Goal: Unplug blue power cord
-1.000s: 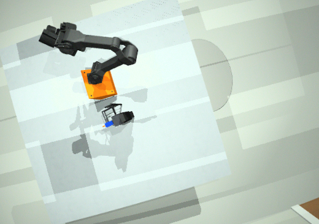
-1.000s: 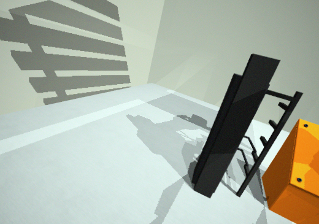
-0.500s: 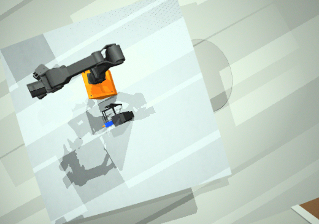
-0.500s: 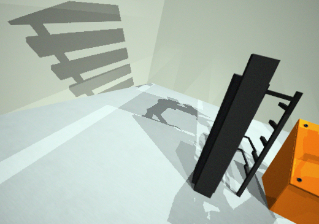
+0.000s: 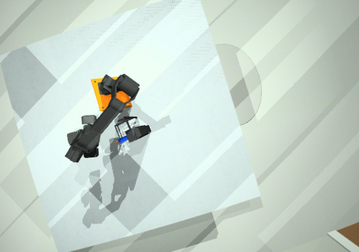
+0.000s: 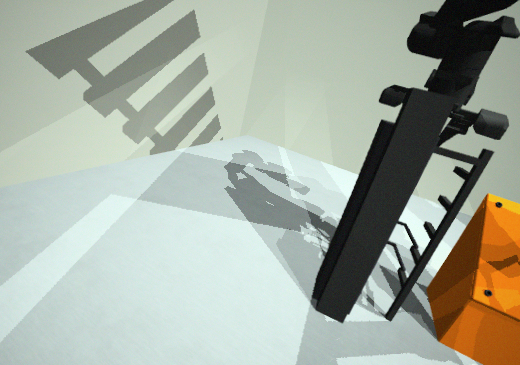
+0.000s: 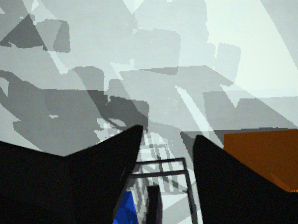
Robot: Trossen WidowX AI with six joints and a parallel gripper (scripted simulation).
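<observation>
My gripper tip is 14 cm to the right of the blue plug, 6 cm above it and 4 cm short of it.
</observation>
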